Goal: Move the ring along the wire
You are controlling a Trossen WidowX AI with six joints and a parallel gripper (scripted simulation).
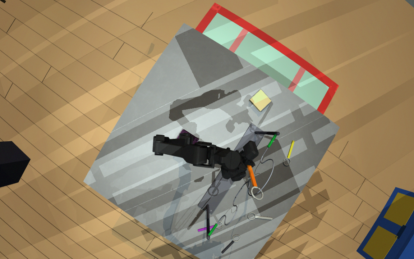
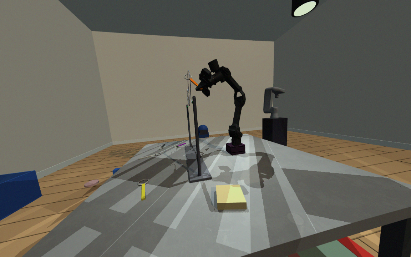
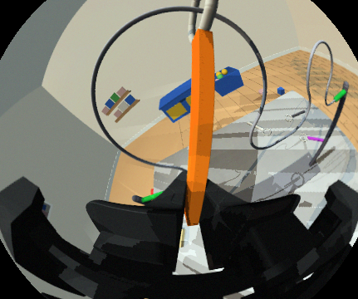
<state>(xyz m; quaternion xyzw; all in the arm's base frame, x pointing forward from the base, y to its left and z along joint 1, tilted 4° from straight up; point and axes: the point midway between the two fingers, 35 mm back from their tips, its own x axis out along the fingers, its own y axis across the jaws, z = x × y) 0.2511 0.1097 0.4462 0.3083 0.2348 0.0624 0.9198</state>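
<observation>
Now: the ring with orange handle 2 cm ahead of my gripper tip, 5 cm to the right of it and 7 cm above it. From my gripper tip the other things lie so: yellow-handled ring 30 cm ahead, 18 cm to the left, 48 cm below; then purple-handled ring 17 cm ahead, 50 cm to the right, 48 cm below; then tan block 7 cm behind, 36 cm to the left, 47 cm below.
</observation>
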